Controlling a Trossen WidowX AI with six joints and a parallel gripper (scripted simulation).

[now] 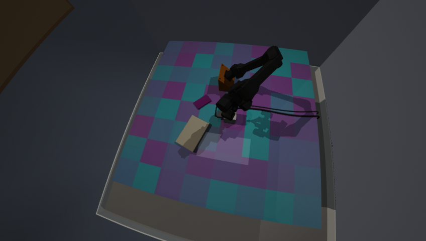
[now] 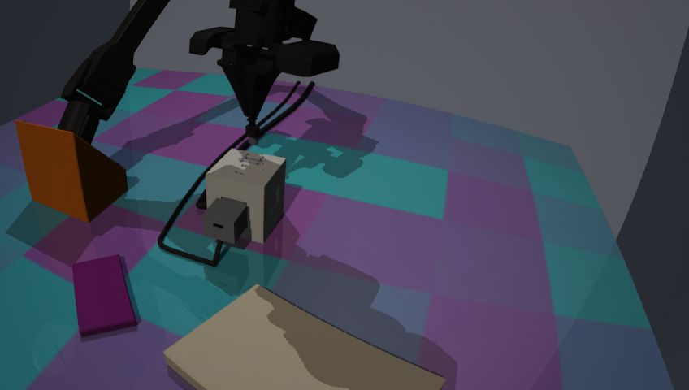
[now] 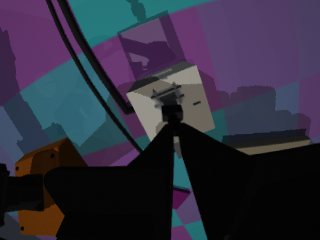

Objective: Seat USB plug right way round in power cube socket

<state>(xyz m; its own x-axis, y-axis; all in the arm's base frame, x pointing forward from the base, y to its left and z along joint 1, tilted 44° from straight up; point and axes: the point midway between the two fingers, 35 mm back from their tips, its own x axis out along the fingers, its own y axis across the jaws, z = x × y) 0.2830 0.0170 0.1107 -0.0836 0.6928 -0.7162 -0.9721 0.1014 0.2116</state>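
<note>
Right now the black USB plug is 2 cm below my gripper tip. Round my gripper tip: flat beige slab 17 cm ahead, 22 cm to the right, 12 cm below; USB socket 1 cm to the left, 6 cm below; magenta block 7 cm behind, 23 cm to the right, 13 cm below.
</note>
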